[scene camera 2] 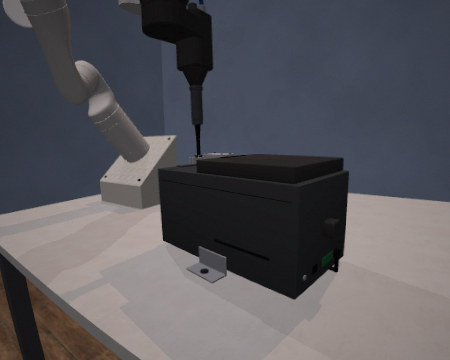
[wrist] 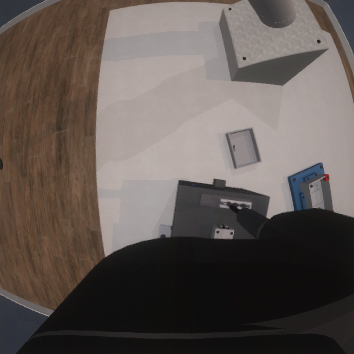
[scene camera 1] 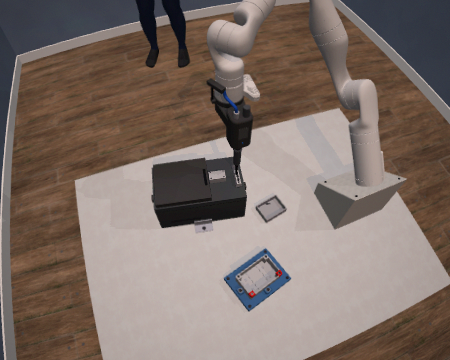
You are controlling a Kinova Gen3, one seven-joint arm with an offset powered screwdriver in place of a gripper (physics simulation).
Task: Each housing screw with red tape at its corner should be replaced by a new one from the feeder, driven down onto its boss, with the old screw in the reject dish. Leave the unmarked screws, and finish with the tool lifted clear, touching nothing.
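Places are measured from the arm's base along level axes (x ahead, y right, z down), in centimetres.
Where they show: end effector, tool point: (scene camera 2: 199, 157) (wrist: 230, 206) (scene camera 1: 236, 174); arm's base, origin of the base link: (scene camera 2: 138, 152) (wrist: 276, 13) (scene camera 1: 369, 181).
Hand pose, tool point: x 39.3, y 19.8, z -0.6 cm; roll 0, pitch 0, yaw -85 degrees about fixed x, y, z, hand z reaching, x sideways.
Each offset is from my tool point to the top centre of the thing. "*": to the spot under its first point.
My screwdriver {dx -0.1, dy +0.0, dz -6.6 cm} (scene camera 1: 237, 172) (scene camera 2: 198, 154) (wrist: 231, 205) points down, its bit tip at the pale screw rail {dx +0.2, dy -2.0, dz -0.4 cm} (scene camera 1: 238, 178) (wrist: 243, 204) on top of the black feeder {dx +11.6, dy +3.5, dz -1.0 cm} (scene camera 1: 182, 180) (scene camera 2: 225, 215) (wrist: 192, 215). Whether a screw is on the bit is too small to tell. The grey housing {dx +5.6, dy -29.3, dz +10.6 cm} (scene camera 1: 257, 277) (wrist: 320, 195) sits on the blue fixture {dx +5.6, dy -29.2, dz +13.2 cm} (scene camera 1: 233, 285) (wrist: 296, 185). Red tape {dx +10.1, dy -33.6, dz +10.6 cm} (scene camera 1: 252, 294) marks its near corner, and more red tape {dx -0.2, dy -31.4, dz +10.2 cm} (scene camera 1: 279, 273) (wrist: 326, 177) its right corner. The screws there are too small to make out. The grey reject dish {dx -9.8, dy -8.9, dz +14.0 cm} (scene camera 1: 271, 209) (wrist: 244, 148) holds a small dark object {dx -10.0, dy -6.5, dz +15.3 cm} (wrist: 234, 148), apparently a screw.
The arm's angled base block (scene camera 1: 350, 205) (scene camera 2: 125, 192) (wrist: 255, 65) stands at the table's right side in scene camera 1. A small metal bracket (scene camera 1: 203, 226) (scene camera 2: 210, 271) (wrist: 165, 231) stands at the feeder's side. A raised black cover {dx +16.5, dy +4.8, dz -0.5 cm} (scene camera 1: 181, 181) (scene camera 2: 270, 167) sits on the feeder beside a small pale plate {* dx +5.6, dy +1.6, dz -0.8 cm} (scene camera 1: 217, 175) (wrist: 223, 233).
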